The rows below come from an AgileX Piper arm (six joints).
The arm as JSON. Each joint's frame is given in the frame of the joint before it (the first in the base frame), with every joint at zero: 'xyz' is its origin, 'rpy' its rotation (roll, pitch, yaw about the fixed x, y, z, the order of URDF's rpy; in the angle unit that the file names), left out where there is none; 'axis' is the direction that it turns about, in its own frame. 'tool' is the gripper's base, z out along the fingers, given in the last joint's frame.
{
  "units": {
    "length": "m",
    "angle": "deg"
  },
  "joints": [
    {
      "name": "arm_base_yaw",
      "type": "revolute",
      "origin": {
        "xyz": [
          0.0,
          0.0,
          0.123
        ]
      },
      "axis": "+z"
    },
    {
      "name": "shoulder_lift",
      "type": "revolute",
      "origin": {
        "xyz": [
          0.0,
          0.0,
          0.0
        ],
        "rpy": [
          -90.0,
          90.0,
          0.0
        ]
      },
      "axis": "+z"
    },
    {
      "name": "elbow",
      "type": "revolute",
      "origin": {
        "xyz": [
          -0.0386,
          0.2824,
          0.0
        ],
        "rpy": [
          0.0,
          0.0,
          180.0
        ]
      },
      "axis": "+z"
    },
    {
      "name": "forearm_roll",
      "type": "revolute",
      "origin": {
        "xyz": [
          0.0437,
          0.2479,
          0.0
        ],
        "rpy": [
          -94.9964,
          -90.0,
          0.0
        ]
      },
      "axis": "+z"
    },
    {
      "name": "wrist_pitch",
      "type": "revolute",
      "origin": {
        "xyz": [
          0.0,
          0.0,
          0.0
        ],
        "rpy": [
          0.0,
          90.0,
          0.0
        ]
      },
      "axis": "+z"
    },
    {
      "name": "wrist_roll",
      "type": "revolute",
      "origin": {
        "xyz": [
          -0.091,
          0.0,
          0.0
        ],
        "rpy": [
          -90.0,
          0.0,
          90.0
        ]
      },
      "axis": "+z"
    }
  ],
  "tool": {
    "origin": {
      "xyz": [
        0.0,
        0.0,
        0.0
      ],
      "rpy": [
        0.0,
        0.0,
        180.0
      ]
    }
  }
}
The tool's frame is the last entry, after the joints.
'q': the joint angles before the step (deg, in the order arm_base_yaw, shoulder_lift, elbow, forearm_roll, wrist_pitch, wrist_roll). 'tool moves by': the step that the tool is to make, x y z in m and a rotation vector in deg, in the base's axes. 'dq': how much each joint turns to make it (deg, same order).
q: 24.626 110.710 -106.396 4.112 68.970 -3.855
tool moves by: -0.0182 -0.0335 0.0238 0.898 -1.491 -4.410
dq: -3.315 -7.079 5.275 -0.210 0.004 1.183
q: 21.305 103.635 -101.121 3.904 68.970 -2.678
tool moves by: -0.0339 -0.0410 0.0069 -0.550 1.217 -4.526
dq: -4.255 -9.393 10.700 -0.231 0.006 0.288
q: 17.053 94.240 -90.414 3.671 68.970 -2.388
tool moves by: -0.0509 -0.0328 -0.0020 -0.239 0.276 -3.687
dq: -3.187 -11.830 13.668 -0.321 -1.536 0.437
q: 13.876 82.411 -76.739 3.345 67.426 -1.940
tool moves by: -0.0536 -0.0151 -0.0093 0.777 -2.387 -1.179
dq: -0.397 -12.089 13.175 -0.051 -3.628 0.625
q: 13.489 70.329 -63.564 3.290 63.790 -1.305
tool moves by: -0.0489 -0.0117 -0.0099 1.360 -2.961 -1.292
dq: 0.013 -11.536 10.351 0.054 -2.084 1.319
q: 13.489 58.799 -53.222 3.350 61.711 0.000
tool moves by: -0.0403 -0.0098 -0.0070 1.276 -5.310 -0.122
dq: -0.022 -10.890 7.520 0.014 -2.094 -0.026
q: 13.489 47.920 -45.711 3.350 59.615 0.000
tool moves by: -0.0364 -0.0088 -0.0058 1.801 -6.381 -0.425
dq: 0.000 -10.936 5.688 0.001 -1.400 0.427
